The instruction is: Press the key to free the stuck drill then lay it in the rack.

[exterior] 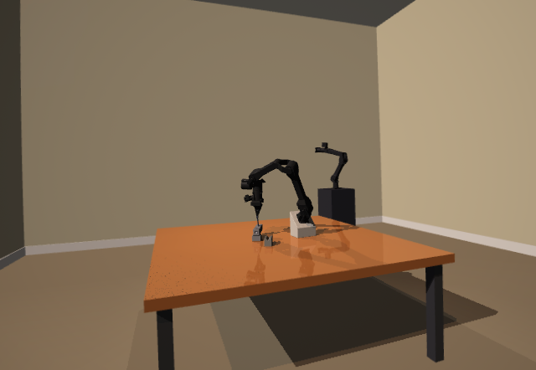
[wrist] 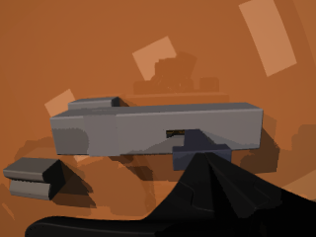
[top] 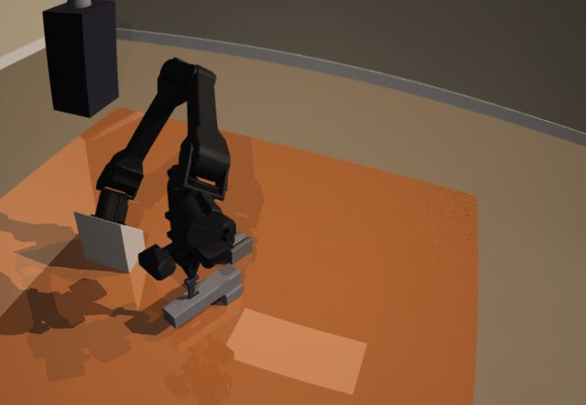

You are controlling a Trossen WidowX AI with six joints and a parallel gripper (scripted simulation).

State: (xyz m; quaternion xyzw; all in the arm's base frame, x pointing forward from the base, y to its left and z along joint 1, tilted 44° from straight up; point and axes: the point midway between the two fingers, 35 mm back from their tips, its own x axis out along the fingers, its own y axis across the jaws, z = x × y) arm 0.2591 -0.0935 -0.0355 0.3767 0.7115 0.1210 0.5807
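The dark key lies 3 cm below my gripper tip. Also, from my gripper tip: grey housing (1 cm ahead, 4 cm to the left, 9 cm below); rack (1 cm ahead, 22 cm to the left, 11 cm below); drill (2 cm ahead, 5 cm to the left, 8 cm below).
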